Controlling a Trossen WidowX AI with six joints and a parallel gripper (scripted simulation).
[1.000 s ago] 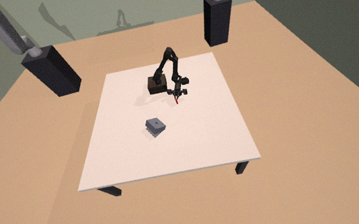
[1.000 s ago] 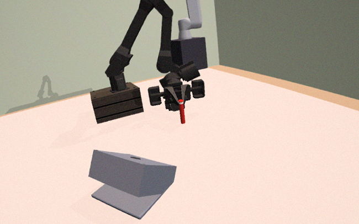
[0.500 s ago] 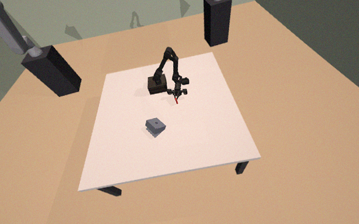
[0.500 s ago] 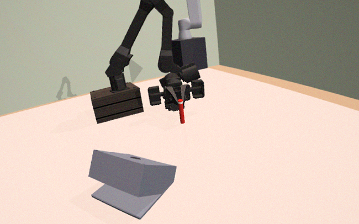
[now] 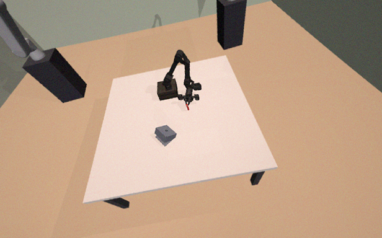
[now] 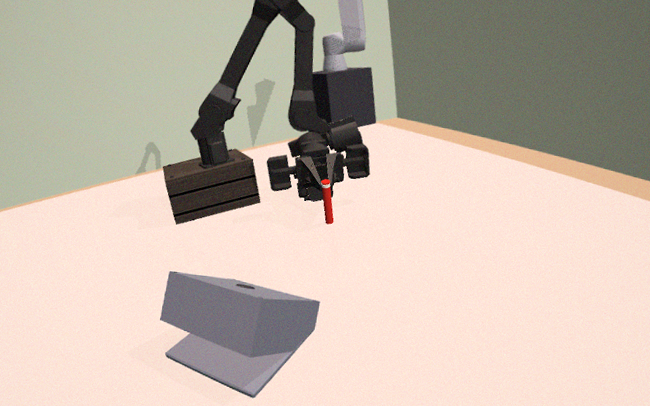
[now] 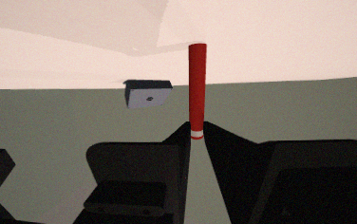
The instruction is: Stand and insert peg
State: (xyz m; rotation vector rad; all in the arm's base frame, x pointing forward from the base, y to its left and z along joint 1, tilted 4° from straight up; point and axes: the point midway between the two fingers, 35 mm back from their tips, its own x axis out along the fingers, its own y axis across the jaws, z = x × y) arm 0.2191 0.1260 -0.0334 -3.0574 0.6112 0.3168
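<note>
My gripper tip is now 1 cm above the red peg. From my gripper tip the other things lie so: flat grey base plate (20 cm ahead, 24 cm to the right, 7 cm below); then grey sloped panel (19 cm ahead, 23 cm to the right, 3 cm below).
</note>
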